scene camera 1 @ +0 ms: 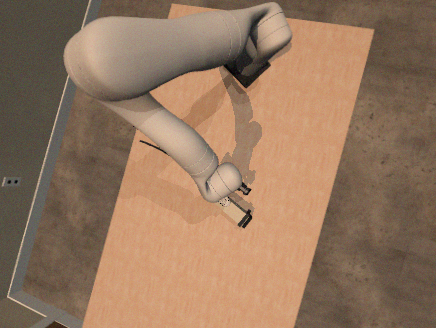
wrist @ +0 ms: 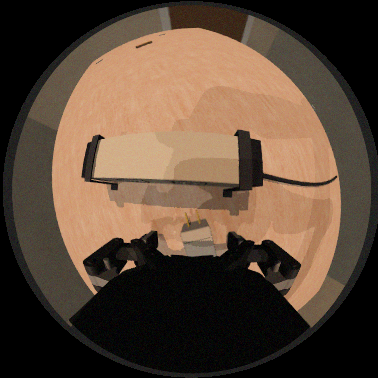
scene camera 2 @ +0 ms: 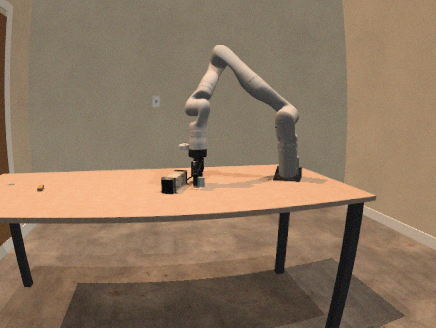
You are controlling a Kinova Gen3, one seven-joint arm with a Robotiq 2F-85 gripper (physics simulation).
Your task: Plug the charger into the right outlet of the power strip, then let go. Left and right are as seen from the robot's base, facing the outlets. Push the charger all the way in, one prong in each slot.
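Frame: origin at the arm's base, x ahead, y left, z up, level; metres.
Where they show: gripper, fingertip midpoint: (wrist: 192, 239) (scene camera 2: 198, 183); arm's base, link origin: (scene camera 1: 247, 63) (scene camera 2: 288, 172).
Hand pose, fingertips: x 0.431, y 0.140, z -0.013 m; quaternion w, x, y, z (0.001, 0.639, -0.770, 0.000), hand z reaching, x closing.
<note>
Each offset is from my fingertips to the top centre of the thing. Level surfaces: height alone.
The white charger @(0.007 m right, 0.004 m ahead, 0.025 m up) (wrist: 198, 237) (scene camera 2: 201, 181) rests on the table, its two brass prongs pointing towards the power strip, slightly turned; a gap separates them. The power strip @(0.017 m left, 0.095 m ahead, 0.046 m up) (wrist: 165, 157) (scene camera 1: 234, 212) (scene camera 2: 174, 181) is a beige bar with black end caps; its outlet side is seen too steeply in the wrist view to make out the slots. My gripper (wrist: 192, 239) is open, one finger on each side of the charger's body, with nothing clamped. In the scene camera 2 view the gripper (scene camera 2: 196, 185) points straight down at the charger. The charger is hidden under the arm in the scene camera 1 view.
A black cable (wrist: 305, 183) (scene camera 1: 151, 145) runs from one end cap of the strip. A small orange-brown block @(0.085 m left, 0.721 m ahead, 0.001 m down) (scene camera 2: 40, 188) (wrist: 144, 44) lies far off on the table @(0.015 m down) (scene camera 1: 200, 280). The robot's base (scene camera 2: 287, 174) stands at the table's other end.
</note>
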